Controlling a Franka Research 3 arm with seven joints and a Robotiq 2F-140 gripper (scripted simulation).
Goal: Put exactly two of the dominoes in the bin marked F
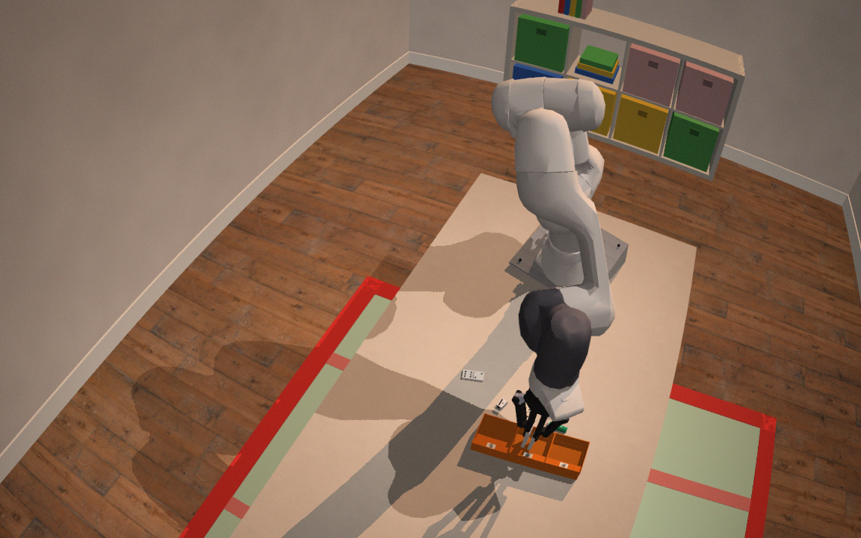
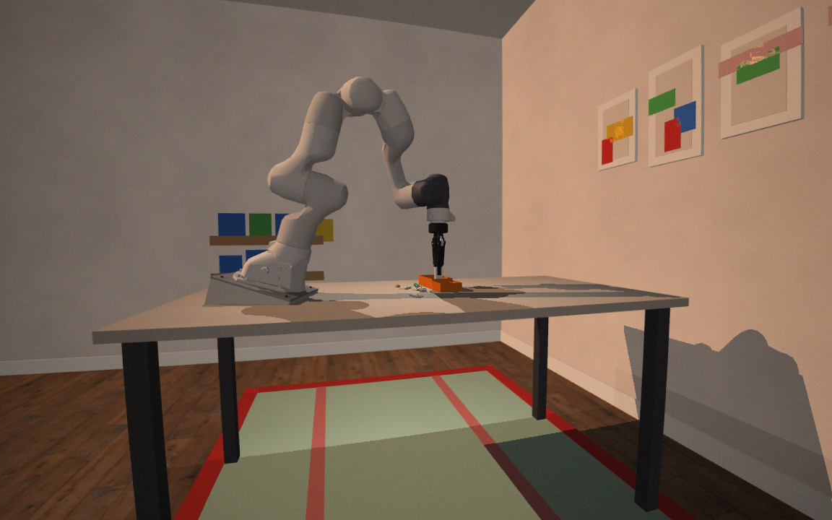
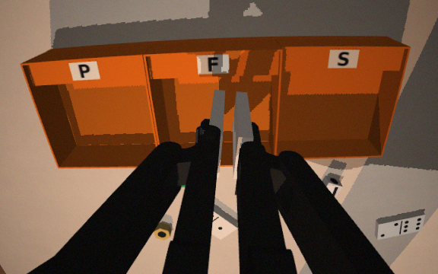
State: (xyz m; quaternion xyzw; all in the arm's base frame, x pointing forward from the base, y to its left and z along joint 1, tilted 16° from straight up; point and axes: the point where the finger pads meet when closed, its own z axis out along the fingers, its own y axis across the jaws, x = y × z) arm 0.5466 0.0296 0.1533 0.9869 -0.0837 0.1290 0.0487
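The orange three-compartment bin is 1 cm ahead of my hand, 1 cm to the left of it and 3 cm below it. Round my hand: brass nut 14 cm behind, 8 cm to the left, 5 cm below; green battery 7 cm behind, 6 cm to the left, 4 cm below; grey ribbed item 10 cm behind, 9 cm to the right, 4 cm below.
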